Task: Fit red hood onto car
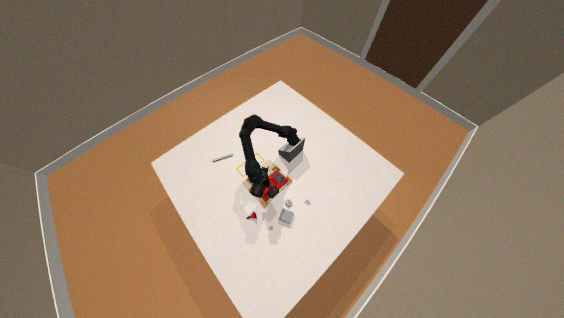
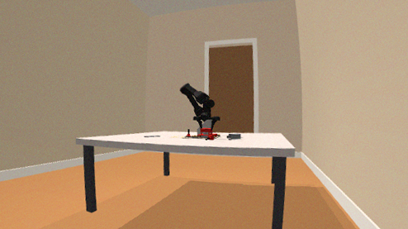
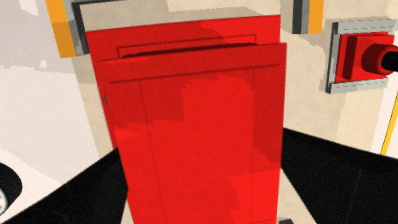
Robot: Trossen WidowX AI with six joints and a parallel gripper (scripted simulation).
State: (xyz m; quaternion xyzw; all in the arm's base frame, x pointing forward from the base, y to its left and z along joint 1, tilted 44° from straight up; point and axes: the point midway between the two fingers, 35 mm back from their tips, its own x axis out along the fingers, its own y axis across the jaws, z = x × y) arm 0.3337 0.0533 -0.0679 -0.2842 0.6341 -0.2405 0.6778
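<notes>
My gripper tip is now right at the red hood. Round my gripper tip: thin grey rod 40 cm to the right, 8 cm ahead, 5 cm below; grey engine block 3 cm below; tiny grey piece 24 cm to the left, 14 cm behind, 5 cm below.
</notes>
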